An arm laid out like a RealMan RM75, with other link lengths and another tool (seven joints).
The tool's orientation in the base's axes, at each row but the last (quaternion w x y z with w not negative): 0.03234, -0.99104, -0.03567, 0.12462; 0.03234, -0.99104, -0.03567, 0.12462; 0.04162, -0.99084, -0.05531, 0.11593; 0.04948, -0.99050, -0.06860, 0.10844; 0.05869, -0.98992, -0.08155, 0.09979; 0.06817, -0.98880, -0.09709, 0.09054; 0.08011, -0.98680, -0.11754, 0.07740; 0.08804, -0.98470, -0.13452, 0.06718; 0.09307, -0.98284, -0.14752, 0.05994
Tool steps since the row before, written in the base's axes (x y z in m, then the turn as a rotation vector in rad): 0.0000, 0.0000, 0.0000, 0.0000, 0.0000, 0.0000; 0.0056, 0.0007, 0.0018, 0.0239, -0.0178, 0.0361; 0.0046, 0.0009, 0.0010, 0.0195, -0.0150, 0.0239; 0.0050, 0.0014, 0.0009, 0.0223, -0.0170, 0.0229; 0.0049, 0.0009, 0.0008, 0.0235, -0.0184, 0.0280; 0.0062, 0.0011, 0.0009, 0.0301, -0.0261, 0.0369; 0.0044, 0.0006, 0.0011, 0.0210, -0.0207, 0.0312; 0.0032, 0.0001, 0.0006, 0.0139, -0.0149, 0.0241; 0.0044, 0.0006, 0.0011, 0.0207, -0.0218, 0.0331
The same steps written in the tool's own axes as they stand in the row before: 0.0000, 0.0000, 0.0000, 0.0000, 0.0000, 0.0000; 0.0050, -0.0005, -0.0031, 0.0129, 0.0166, -0.0418; 0.0043, -0.0005, -0.0020, 0.0117, 0.0145, -0.0288; 0.0049, -0.0009, -0.0019, 0.0143, 0.0170, -0.0286; 0.0047, -0.0003, -0.0017, 0.0143, 0.0178, -0.0340; 0.0061, -0.0001, -0.0019, 0.0176, 0.0251, -0.0448; 0.0042, 0.0002, -0.0017, 0.0109, 0.0190, -0.0369; 0.0030, 0.0006, -0.0011, 0.0065, 0.0130, -0.0280; 0.0043, 0.0004, -0.0016, 0.0101, 0.0196, -0.0389
